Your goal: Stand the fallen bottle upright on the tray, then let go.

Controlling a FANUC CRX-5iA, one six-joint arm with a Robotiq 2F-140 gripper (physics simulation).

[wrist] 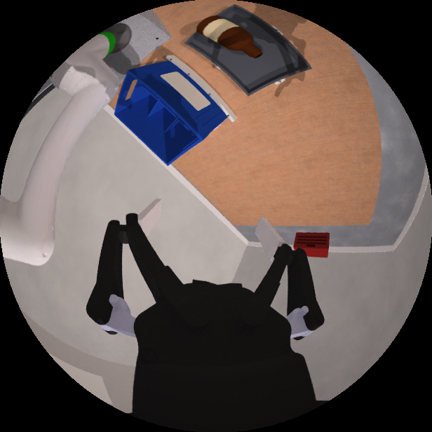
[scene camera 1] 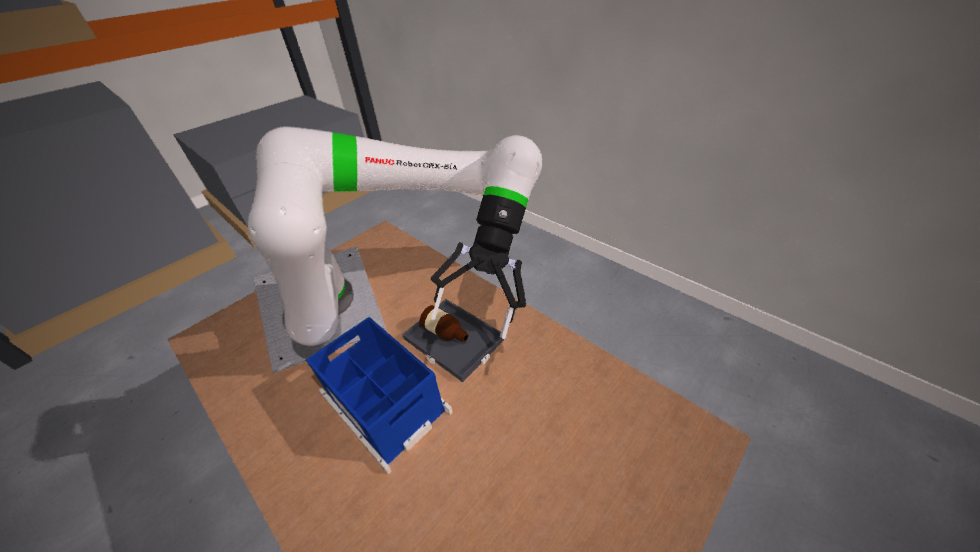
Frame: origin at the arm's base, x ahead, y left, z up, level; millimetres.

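Seen in the pictures: gripper, fingertip midpoint: [scene camera 1: 468, 328].
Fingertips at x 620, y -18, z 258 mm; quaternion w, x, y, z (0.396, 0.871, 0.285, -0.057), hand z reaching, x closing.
Pixels of each thing's top centre, then the offset from my fingertips to it. "*": a spot on its surface instead. Level surfaces: height alone.
- brown bottle at its top centre: [scene camera 1: 444, 318] dx -232, dy +147, dz -251 mm
- dark grey tray at a spot on its surface: [scene camera 1: 462, 360] * dx -133, dy +94, dz -325 mm
- blue divided crate at its top centre: [scene camera 1: 368, 366] dx -223, dy -129, dz -155 mm
- wooden surface at its surface level: dz -330 mm
The brown bottle [scene camera 1: 449, 327] [wrist: 235, 39] with a cream label lies on its side on the dark grey tray [scene camera 1: 462, 360] [wrist: 250, 75], its neck pointing across the tray. My gripper [scene camera 1: 471, 324] [wrist: 210, 216] is wide open and empty. In the scene view one fingertip overlaps the bottle's label and the other overlaps the tray's right corner. In the wrist view the bottle and tray are at the top, well away from the fingertips, so the fingers are apart from the bottle. The exact height of the fingertips is hard to tell.
A blue divided crate [scene camera 1: 426, 412] [wrist: 192, 117] stands beside the tray, with white strips along its base, on the wooden surface [scene camera 1: 582, 425] [wrist: 300, 165]. A red box [wrist: 311, 245] is near the wall. An orange-beamed rack [scene camera 1: 219, 30] and grey boxes [scene camera 1: 288, 126] stand behind the arm.
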